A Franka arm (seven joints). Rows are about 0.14 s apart.
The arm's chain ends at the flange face. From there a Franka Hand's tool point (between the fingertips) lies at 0.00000 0.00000 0.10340 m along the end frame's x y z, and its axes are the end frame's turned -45 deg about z.
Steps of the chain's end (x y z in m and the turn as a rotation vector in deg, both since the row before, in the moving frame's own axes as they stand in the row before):
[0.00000, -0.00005, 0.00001, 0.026, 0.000, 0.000]
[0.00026, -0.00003, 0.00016, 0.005, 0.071, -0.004]
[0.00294, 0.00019, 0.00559, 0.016, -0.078, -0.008]
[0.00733, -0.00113, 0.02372, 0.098, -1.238, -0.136]
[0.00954, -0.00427, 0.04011, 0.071, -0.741, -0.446]
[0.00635, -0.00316, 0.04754, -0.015, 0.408, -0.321]
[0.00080, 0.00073, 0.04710, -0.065, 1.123, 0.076]
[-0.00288, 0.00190, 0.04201, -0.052, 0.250, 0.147]
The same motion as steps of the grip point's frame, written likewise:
[0.00007, -0.00007, 0.00001, 0.018, 0.018, 0.000]
[0.00030, 0.00025, 0.00016, -0.047, 0.054, -0.004]
[0.00187, 0.00209, 0.00559, 0.066, -0.044, -0.008]
[0.00453, 0.00268, 0.02370, 0.945, -0.806, -0.136]
[0.00891, 0.00269, 0.04010, 0.574, -0.474, -0.446]
[0.00723, 0.00279, 0.04754, -0.299, 0.278, -0.321]
[0.00140, 0.00260, 0.04708, -0.840, 0.748, 0.076]
[-0.00313, -0.00031, 0.04201, -0.214, 0.140, 0.147]

